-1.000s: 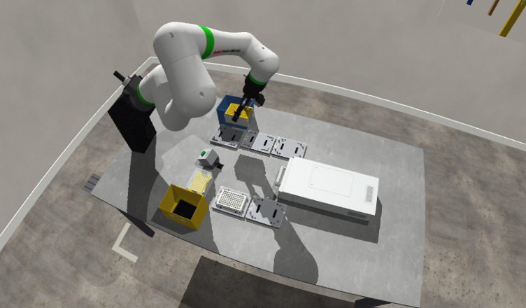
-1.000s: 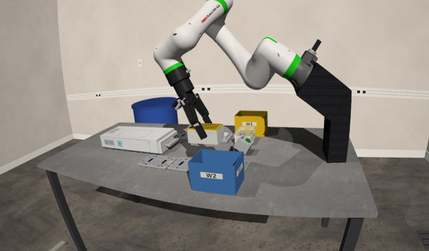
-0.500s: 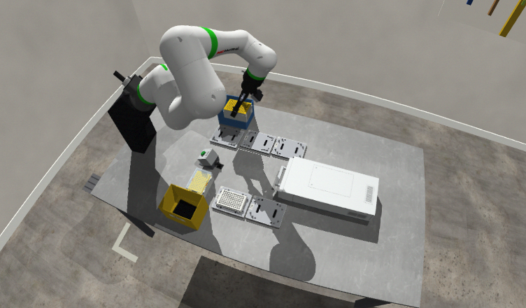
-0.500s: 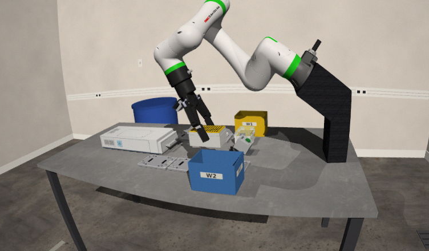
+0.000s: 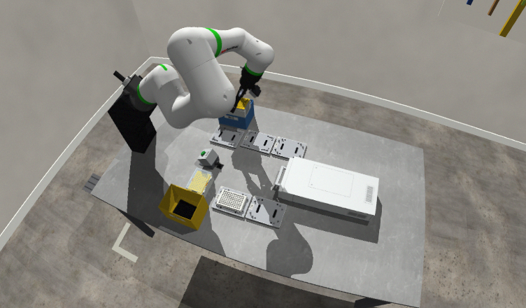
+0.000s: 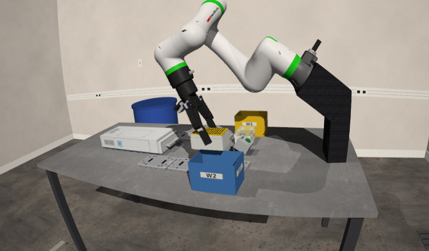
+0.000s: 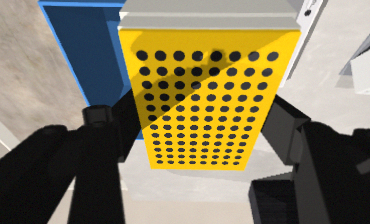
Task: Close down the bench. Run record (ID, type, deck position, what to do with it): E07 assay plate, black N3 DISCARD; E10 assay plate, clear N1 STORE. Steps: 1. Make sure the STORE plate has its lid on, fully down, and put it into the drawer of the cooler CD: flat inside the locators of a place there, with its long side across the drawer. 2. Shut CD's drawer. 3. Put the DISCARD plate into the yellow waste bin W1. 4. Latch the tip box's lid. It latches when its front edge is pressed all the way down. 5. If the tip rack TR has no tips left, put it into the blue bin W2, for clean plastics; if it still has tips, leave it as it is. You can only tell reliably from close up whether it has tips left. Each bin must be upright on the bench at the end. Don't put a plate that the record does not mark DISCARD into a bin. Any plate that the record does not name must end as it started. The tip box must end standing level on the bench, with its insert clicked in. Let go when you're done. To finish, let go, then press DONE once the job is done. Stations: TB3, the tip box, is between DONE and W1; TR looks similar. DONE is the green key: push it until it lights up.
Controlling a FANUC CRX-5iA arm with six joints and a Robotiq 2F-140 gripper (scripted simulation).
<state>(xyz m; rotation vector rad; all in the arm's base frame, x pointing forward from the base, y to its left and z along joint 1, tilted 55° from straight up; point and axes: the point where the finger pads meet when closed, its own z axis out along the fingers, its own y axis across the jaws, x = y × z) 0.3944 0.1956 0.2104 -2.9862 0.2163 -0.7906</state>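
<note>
Now: hand 3 cm past the blue bin W2, 7 cm to the right of it and 15 cm above it. The rest, counted from my hand: green DONE key (14 cm behind, 25 cm to the right, 12 cm below); then yellow tip rack TR (1 cm behind, 1 cm below); then clear tip box lid (12 cm behind, 41 cm to the right, 13 cm below).
</note>
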